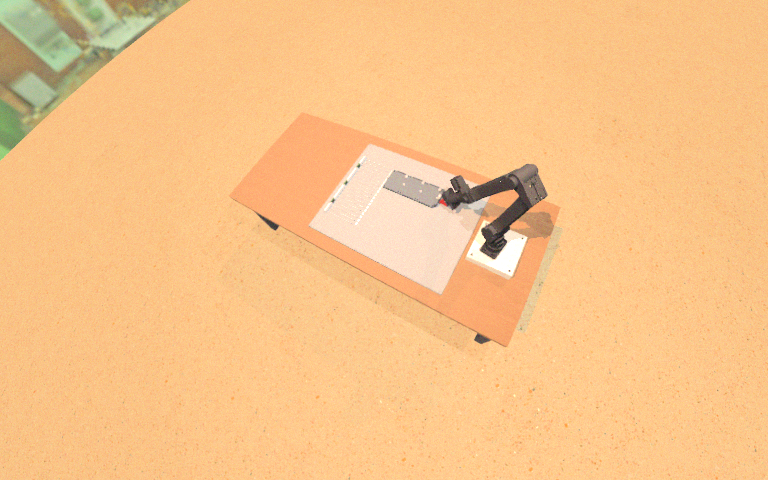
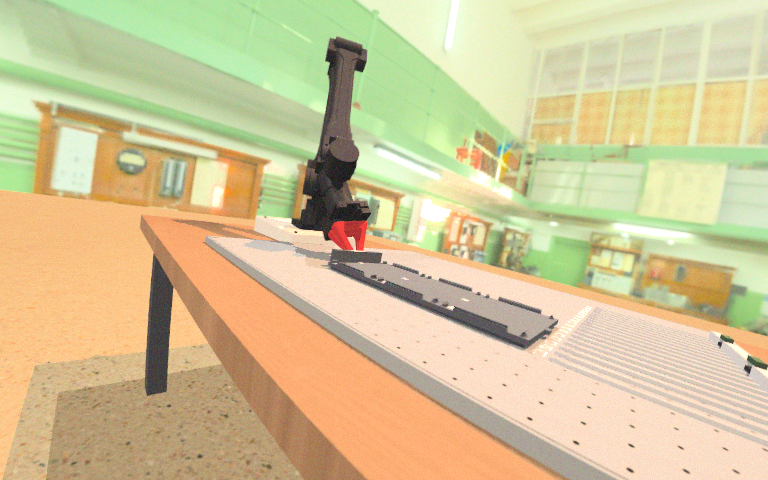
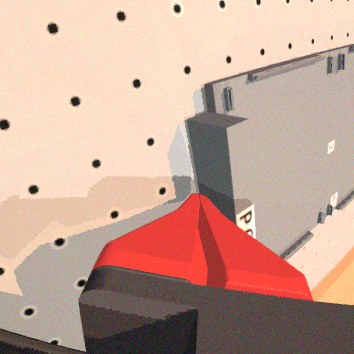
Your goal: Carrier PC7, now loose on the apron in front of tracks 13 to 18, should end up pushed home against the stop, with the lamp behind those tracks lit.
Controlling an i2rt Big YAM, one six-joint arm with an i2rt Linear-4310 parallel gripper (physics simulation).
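Places are measured from the arm's base along level axes (x ahead, y left, z up), in centimetres.
Pixels of known places: gripper, fingertip midpoint: (image 1: 439,201) (image 2: 358,261) (image 3: 195,204); arm's base, link origin: (image 1: 493,246) (image 2: 314,228).
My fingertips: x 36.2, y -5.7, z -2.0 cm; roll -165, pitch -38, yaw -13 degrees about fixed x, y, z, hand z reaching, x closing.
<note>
For each thing: its middle in the pictures, then the offset to it from my fingertips. "spot": a spot on its surface instead. Level surfaces: height alone.
- Carrier PC7, body centre: (image 2: 430,284) (image 1: 413,187) dx +16.8, dy +1.8, dz +0.7 cm
- label, surface spot: (image 3: 246,220) spot: dx +1.2, dy -0.3, dz +2.2 cm
- white stop strip, surface spot: (image 1: 338,194) spot: dx +47.9, dy +30.3, dz +0.3 cm
- pale perforated board, surface height: dz -0.8 cm
Carrier PC7 (image 1: 413,188) (image 2: 458,295) (image 3: 290,150), a long dark grey plate, lies flat on the pale board, its far end near the numbered row at the track mouths. Its upright end plate (image 2: 355,256) (image 3: 212,167) is on the robot's side; the label (image 3: 246,220) is partly hidden by a finger. My gripper (image 1: 442,202) (image 2: 356,247) (image 3: 195,204) is shut and empty, red tips low beside the end plate; contact is unclear. The tracks (image 1: 355,189) (image 2: 668,362) lead to the white stop strip (image 1: 338,194). Its dark green lamps (image 2: 757,362) look unlit; track numbers are unreadable.
The pale perforated board (image 1: 396,243) (image 2: 407,345) (image 3: 40,75) lies on the wooden table (image 1: 283,152) (image 2: 254,362). The arm's white base (image 1: 506,266) (image 2: 271,227) stands at the table's end, beside the board. The carrier lies near one long edge of the board.
</note>
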